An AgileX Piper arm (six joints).
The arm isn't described. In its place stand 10 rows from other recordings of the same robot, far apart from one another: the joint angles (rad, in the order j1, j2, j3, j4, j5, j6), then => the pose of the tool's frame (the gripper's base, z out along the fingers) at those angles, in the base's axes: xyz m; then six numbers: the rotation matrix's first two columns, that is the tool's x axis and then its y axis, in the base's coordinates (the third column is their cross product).
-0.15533 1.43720 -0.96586 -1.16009 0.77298 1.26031 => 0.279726 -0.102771 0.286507 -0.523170 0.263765 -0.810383 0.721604 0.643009 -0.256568
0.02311 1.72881 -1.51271 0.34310 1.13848 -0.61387 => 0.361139 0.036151 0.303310 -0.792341 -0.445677 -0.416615 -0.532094 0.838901 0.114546
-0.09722 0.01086 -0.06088 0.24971 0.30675 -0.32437 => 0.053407 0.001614 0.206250 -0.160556 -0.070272 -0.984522 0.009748 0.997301 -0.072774
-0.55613 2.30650 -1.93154 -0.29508 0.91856 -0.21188 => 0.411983 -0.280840 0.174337 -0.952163 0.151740 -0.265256 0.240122 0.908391 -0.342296
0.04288 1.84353 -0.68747 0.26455 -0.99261 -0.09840 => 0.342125 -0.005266 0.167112 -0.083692 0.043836 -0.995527 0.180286 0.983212 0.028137
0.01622 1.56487 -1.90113 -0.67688 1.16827 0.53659 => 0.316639 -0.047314 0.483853 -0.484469 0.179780 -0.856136 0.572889 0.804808 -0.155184
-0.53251 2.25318 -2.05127 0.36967 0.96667 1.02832 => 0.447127 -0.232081 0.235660 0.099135 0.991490 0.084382 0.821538 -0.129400 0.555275
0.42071 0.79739 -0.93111 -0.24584 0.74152 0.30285 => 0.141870 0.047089 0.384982 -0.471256 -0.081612 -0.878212 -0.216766 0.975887 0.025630
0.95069 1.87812 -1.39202 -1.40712 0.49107 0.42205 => 0.286122 0.327834 0.265744 0.240430 -0.914239 -0.326131 -0.497438 0.172463 -0.850184
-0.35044 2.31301 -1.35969 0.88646 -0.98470 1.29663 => 0.419049 -0.215718 0.120937 0.851959 0.460057 0.250027 -0.179882 -0.191284 0.964911
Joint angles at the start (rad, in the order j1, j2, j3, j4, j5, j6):
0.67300 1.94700 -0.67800 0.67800 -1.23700 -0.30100
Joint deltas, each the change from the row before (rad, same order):
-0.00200 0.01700 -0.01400 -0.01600 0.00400 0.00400
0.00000 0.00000 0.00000 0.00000 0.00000 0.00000
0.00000 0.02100 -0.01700 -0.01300 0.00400 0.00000
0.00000 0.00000 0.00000 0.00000 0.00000 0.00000
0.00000 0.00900 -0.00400 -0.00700 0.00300 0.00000
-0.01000 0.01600 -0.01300 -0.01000 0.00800 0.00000
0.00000 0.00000 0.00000 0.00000 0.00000 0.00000
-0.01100 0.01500 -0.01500 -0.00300 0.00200 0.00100
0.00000 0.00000 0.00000 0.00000 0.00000 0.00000
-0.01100 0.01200 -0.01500 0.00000 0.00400 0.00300
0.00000 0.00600 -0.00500 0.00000 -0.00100 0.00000
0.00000 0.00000 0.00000 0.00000 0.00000 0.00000
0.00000 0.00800 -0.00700 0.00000 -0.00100 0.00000
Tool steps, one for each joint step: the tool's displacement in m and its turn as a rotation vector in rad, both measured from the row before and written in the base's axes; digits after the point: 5 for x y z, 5 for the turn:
0.00302 0.00303 -0.00301 -0.00276 0.00265 0.01365
0.00000 0.00000 0.00000 0.00000 0.00000 0.00000
0.00324 0.00380 -0.00393 -0.00650 0.00399 0.01297
0.00000 0.00000 0.00000 0.00000 0.00000 0.00000
0.00077 0.00129 -0.00242 -0.00532 0.00522 0.00717
0.00410 -0.00005 -0.00354 -0.00523 0.00788 0.00105
0.00000 0.00000 0.00000 0.00000 0.00000 0.00000
0.00468 -0.00088 -0.00247 0.00001 0.00135 -0.00782
0.00000 0.00000 0.00000 0.00000 0.00000 0.00000
0.00465 -0.00120 -0.00171 0.00460 0.00168 -0.01028
0.00095 0.00068 -0.00107 -0.00055 -0.00017 -0.00022
0.00000 0.00000 0.00000 0.00000 0.00000 0.00000
0.00132 0.00096 -0.00141 -0.00055 -0.00017 -0.00022

